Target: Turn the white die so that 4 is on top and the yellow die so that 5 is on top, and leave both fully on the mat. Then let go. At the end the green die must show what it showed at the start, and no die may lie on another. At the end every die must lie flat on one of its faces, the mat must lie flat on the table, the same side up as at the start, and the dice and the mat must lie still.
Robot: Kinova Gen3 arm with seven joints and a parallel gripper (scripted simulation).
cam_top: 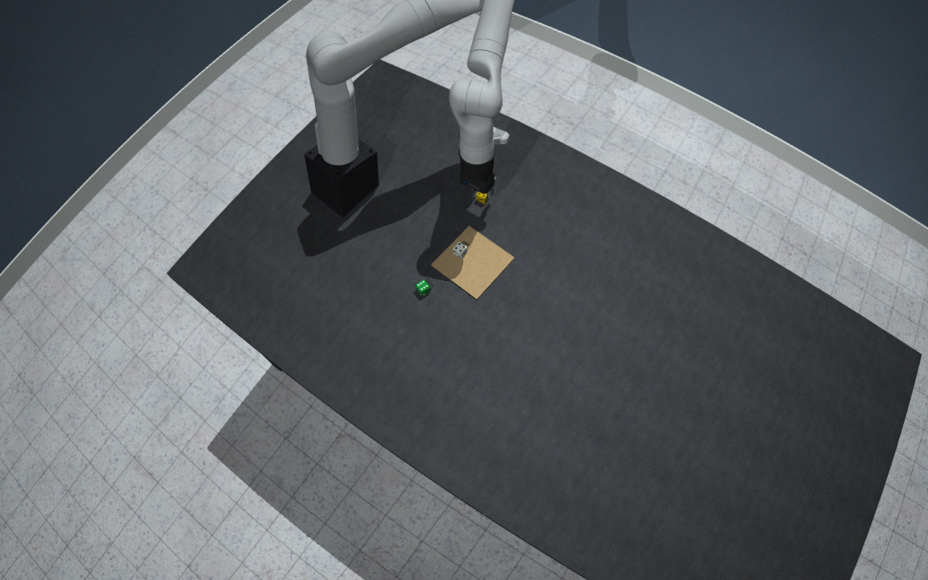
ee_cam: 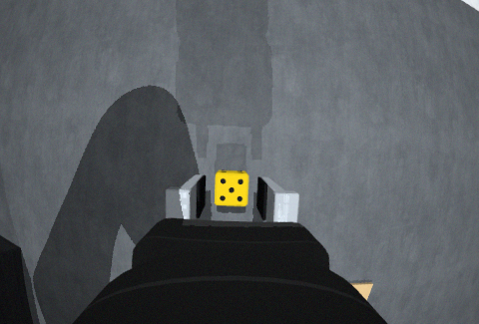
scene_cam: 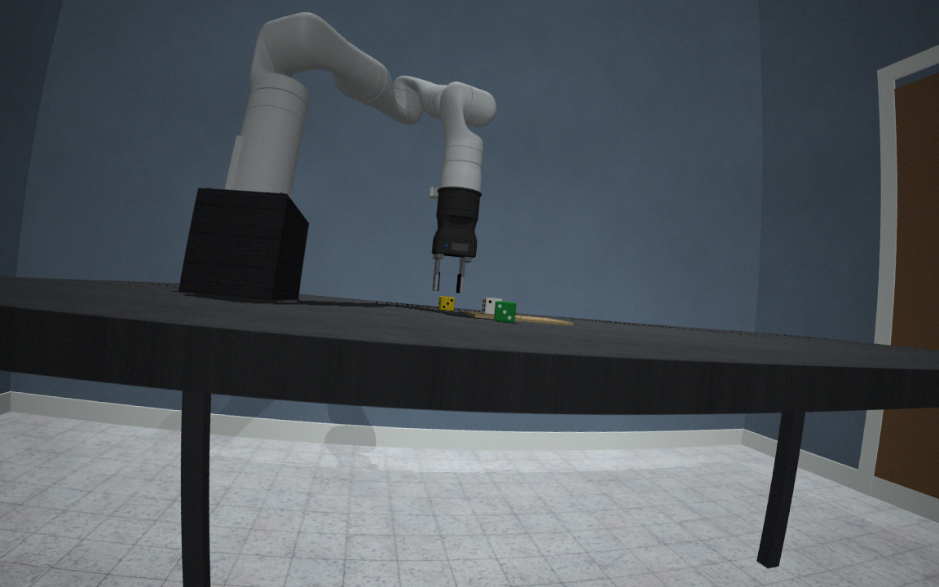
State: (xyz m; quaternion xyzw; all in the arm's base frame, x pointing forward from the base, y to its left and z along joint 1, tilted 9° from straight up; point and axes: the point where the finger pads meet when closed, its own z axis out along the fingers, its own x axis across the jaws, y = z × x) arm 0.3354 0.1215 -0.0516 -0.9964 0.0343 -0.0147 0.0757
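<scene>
The yellow die is 40 mm below my hand. Also, from my hand: green die: 290 mm to the right, 40 mm below; then white die: 30 mm ahead, 170 mm to the right, 30 mm below; then tan mat: 60 mm ahead, 170 mm to the right, 50 mm below.
</scene>
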